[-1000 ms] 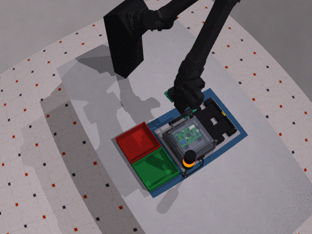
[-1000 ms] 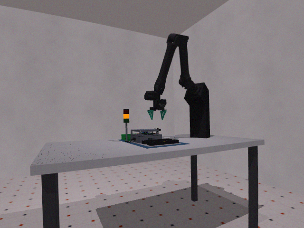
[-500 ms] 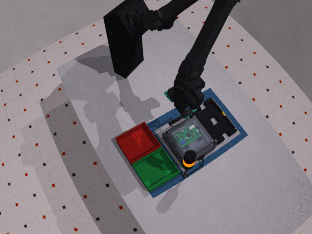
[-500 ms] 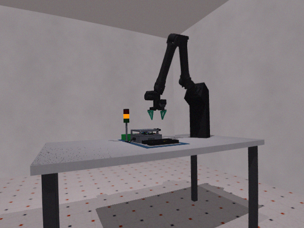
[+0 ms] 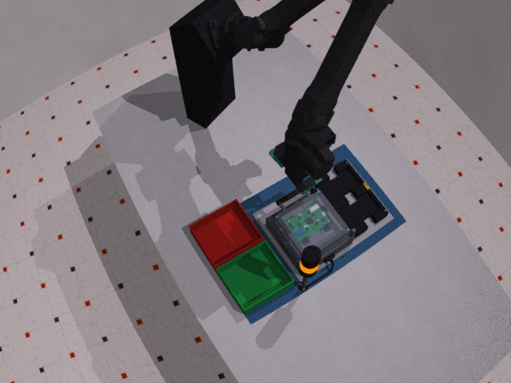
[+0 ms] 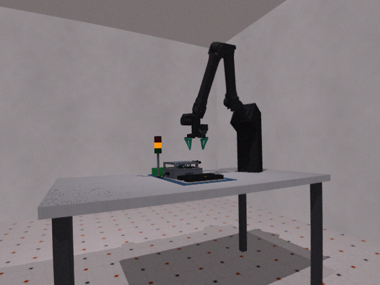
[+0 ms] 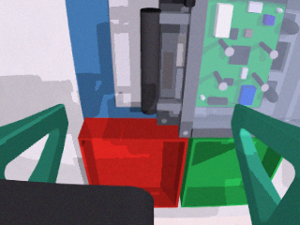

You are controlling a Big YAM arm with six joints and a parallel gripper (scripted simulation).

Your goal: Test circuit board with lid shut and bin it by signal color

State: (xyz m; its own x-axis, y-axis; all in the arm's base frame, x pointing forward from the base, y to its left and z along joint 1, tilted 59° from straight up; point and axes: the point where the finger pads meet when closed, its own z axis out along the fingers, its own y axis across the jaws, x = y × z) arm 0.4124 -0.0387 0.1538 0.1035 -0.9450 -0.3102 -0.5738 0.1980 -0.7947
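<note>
Right now the latch hook is 1 cm ahead of my hand, 6 cm to the left of it and 9 cm below it. The rest, counted from my hand: green circuit board: 8 cm ahead, 1 cm to the left, 11 cm below; then tester lid: 9 cm ahead, 1 cm to the left, 9 cm below; then tester plate: 9 cm ahead, 2 cm to the left, 11 cm below.
</note>
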